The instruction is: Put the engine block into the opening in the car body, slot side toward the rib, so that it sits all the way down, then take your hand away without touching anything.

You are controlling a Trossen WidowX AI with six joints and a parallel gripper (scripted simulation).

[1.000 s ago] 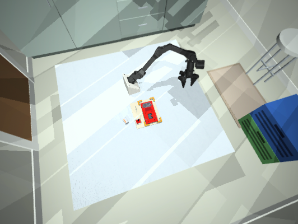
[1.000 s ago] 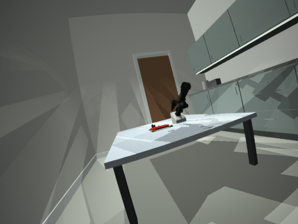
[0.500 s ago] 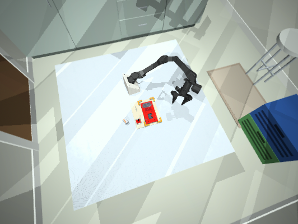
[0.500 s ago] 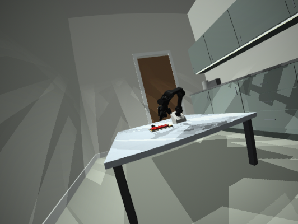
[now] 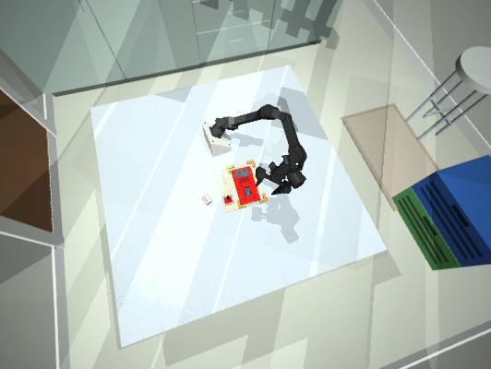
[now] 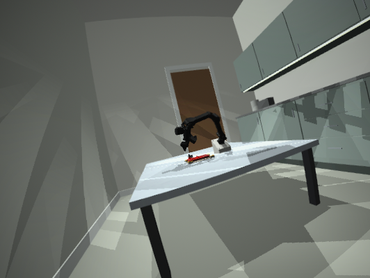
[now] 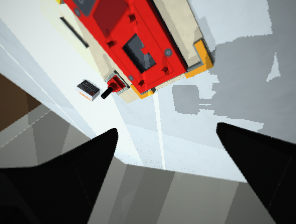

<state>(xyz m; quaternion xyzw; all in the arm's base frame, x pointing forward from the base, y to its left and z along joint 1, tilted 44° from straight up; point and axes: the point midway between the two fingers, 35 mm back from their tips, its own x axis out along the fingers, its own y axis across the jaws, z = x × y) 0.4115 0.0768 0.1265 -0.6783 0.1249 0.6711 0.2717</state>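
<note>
Right now my gripper tip is 90 mm past the engine block, 270 mm to the left of it and 130 mm above it.
</note>
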